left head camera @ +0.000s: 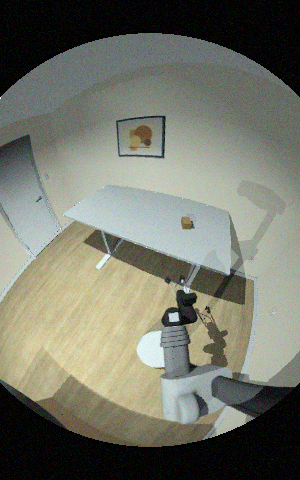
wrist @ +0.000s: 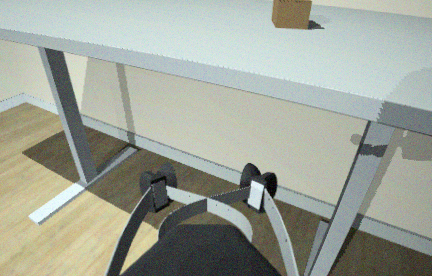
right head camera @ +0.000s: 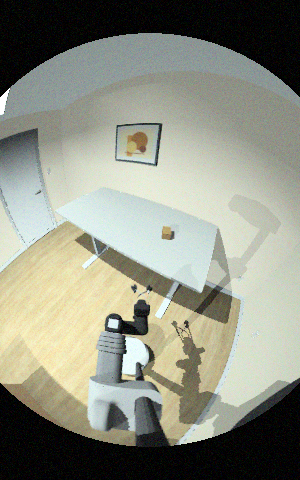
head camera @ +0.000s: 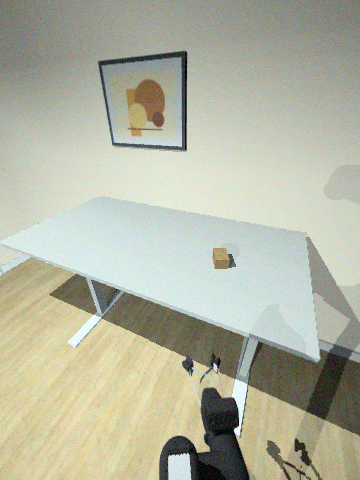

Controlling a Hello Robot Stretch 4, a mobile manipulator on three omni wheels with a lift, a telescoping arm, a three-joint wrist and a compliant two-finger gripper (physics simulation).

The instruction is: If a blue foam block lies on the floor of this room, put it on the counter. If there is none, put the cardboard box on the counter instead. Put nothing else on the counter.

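Observation:
A small brown cardboard box (head camera: 221, 258) (left head camera: 186, 223) (right head camera: 167, 233) (wrist: 291, 14) stands on the white table, right of its middle. My gripper (head camera: 201, 364) (left head camera: 175, 280) (right head camera: 142, 289) (wrist: 208, 178) is open, its fingertips apart with nothing between them. It is in front of the table's near edge, apart from the box, and in the wrist view the table's front edge and the box are above the fingertips. No blue foam block shows in these views. No counter other than this table can be told.
The white table (head camera: 135, 235) (left head camera: 135, 210) (right head camera: 120, 215) (wrist: 165, 30) has legs with long feet on the wood floor; the right leg (head camera: 246, 360) (wrist: 345, 200) is close to my gripper. A framed picture (head camera: 145, 100) hangs on the wall behind. A grey door (left head camera: 27, 195) (right head camera: 25, 185) is at the left.

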